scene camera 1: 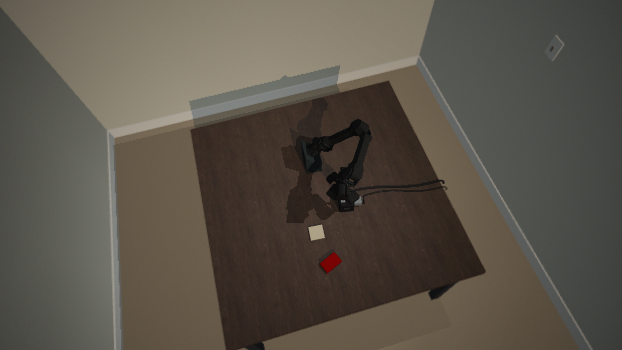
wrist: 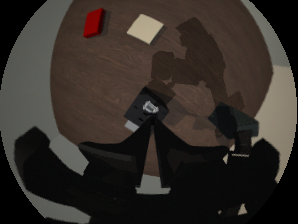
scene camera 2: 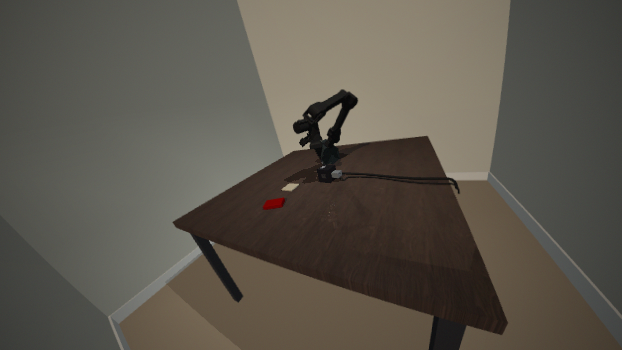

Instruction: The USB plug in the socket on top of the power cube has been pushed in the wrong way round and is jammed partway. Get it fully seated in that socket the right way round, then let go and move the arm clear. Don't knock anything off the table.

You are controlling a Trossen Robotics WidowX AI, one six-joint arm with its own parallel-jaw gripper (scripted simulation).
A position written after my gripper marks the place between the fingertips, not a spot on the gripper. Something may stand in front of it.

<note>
In view: my gripper [wrist: 152, 121] and a black power cube [wrist: 135, 113].
</note>
